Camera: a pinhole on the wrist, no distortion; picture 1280 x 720 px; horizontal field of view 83.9 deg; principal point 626.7 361.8 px. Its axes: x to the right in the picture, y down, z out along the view. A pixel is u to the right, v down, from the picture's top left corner.
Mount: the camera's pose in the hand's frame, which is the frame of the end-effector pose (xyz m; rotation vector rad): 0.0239 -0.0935 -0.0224 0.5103 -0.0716 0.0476
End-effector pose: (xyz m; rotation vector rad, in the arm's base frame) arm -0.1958 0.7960 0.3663 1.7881 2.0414 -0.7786
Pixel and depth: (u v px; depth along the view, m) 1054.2 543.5 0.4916
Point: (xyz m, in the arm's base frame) -0.5112 0.7209 -0.1452
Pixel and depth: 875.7 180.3 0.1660
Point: -0.4262 0.7796 0.2787
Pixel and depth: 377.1 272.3 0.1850
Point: -0.4032 0.6699 0.3359
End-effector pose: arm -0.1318 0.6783 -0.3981 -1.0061 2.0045 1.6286
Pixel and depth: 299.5 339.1 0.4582
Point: 0.2001 1.0497 -0.5815
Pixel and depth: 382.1 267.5 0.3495
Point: 0.1287 0.9250 -0.6011
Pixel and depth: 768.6 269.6 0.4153
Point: 0.0072 0.9304 -0.7765
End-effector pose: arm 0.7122 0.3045 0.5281 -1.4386 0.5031 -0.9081
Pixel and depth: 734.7 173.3 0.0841
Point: 0.7290 0.3202 0.6890
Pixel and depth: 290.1 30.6 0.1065
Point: 0.6850 0.3733 0.7107
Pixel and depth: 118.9 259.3 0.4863
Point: 0.6821 0.8249 0.8797
